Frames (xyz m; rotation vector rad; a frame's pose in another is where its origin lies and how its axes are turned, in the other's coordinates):
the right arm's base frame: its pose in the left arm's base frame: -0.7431 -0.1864 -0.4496 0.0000 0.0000 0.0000
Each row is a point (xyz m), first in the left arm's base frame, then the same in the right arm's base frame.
Working: the left arm's base frame: its pose in the right arm's base frame: 0.7431 0.1864 0.4496 0.0000 0.0000 0.0000

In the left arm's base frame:
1: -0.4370 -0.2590 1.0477
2: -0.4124 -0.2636 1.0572
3: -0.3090 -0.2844 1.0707
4: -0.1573 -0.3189 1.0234
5: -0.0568 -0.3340 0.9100
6: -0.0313 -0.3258 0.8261
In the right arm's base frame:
1: 0.3061 -0.0726 1.4973
2: 0.3307 -0.0772 1.5068
3: 0.4341 -0.0980 1.5203
4: 0.5858 -0.1325 1.4730
5: 0.6863 -0.1476 1.3596
6: 0.7118 -0.1394 1.2757

